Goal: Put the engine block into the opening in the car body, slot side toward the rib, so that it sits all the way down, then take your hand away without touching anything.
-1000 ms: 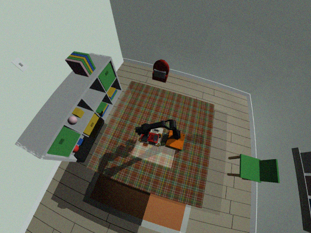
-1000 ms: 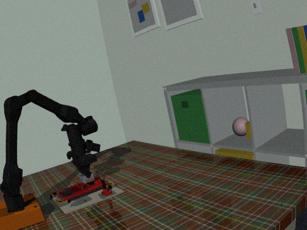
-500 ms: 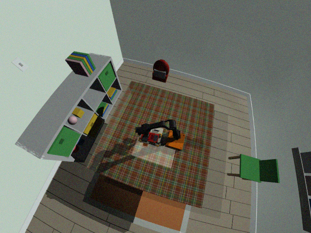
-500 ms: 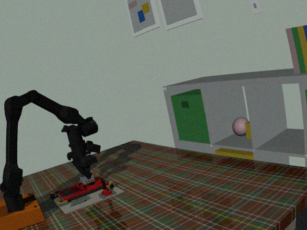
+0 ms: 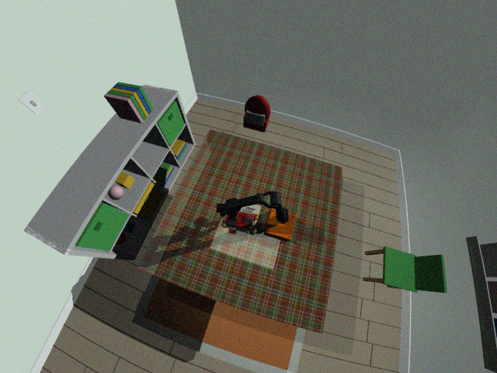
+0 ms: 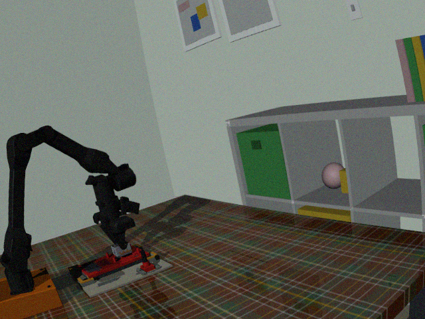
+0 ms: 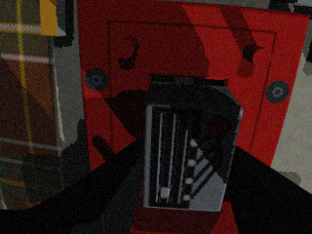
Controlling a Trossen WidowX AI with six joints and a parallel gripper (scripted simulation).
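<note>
The grey base plate lies 3 cm behind my gripper tip, 3 cm to the right of it and 4 cm below it. Round my gripper tip: grey engine block 1 cm below.
</note>
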